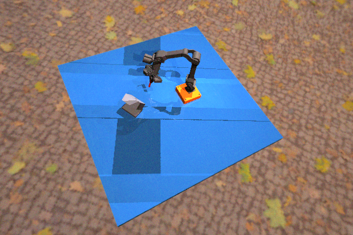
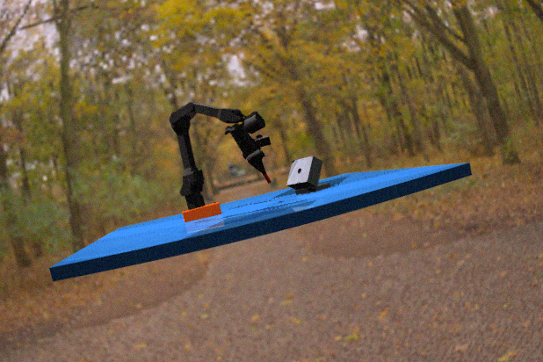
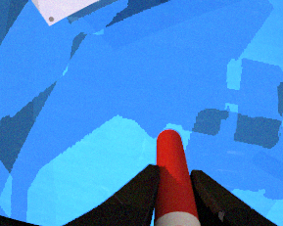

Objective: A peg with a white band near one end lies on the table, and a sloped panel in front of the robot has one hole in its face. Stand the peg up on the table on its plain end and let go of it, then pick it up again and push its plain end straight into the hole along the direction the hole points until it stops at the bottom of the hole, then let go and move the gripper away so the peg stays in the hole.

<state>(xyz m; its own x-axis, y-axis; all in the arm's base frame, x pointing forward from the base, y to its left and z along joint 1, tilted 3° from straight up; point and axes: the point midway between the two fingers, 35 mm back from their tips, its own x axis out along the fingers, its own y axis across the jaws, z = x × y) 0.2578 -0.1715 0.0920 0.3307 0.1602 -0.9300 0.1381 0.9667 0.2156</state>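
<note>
The grey sloped panel lies 18 cm ahead of my gripper tip, 7 cm to the left of it and 4 cm below it. Round my gripper tip: dark foot: 20 cm ahead, 7 cm to the left, 11 cm below; then red peg: 1 cm behind, 1 cm above.
</note>
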